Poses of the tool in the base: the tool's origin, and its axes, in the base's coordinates. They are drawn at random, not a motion.
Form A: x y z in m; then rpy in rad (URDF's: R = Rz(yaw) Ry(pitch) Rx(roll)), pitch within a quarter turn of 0, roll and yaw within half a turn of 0.
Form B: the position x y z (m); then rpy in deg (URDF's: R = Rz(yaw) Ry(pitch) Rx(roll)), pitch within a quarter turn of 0, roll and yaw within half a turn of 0. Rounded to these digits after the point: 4 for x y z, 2 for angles.
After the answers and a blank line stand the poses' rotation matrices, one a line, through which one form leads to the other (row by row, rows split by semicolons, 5 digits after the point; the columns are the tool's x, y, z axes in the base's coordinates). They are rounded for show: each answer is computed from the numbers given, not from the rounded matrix.
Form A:
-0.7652 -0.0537 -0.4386 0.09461 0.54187 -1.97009
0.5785 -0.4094 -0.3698 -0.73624 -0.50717 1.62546
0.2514 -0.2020 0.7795 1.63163 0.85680 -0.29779
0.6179 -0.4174 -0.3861 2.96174 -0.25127 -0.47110
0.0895 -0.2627 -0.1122 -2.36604 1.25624 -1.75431
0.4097 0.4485 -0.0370 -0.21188 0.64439 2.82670
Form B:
-0.7652 -0.0537 -0.4386 5.42 31.05 -112.88
0.5785 -0.4094 -0.3698 -42.18 -29.06 93.13
0.2514 -0.2020 0.7795 93.49 49.09 -17.06
0.6179 -0.4174 -0.3861 169.70 -14.40 -26.99
0.0895 -0.2627 -0.1122 -135.56 71.98 -100.51
0.4097 0.4485 -0.0370 -12.14 36.92 161.96

-0.33308 0.89827 -0.28664; -0.78935 -0.43192 -0.43632; -0.51574 0.08094 0.85291
-0.04776 -0.75771 -0.65084; 0.87282 0.28518 -0.39606; 0.48571 -0.58698 0.64772
0.62604 0.70331 -0.33679; -0.19214 -0.27945 -0.94074; -0.75575 0.65365 -0.03981
0.86309 -0.48618 0.13679; -0.43961 -0.85651 -0.27043; 0.24863 0.17327 -0.95297
-0.05646 -0.58055 0.81226; -0.30420 0.78488 0.53984; -0.95093 -0.21661 -0.22092
-0.76016 -0.18267 -0.62353; 0.24761 -0.96869 -0.01807; -0.60071 -0.16813 0.78159

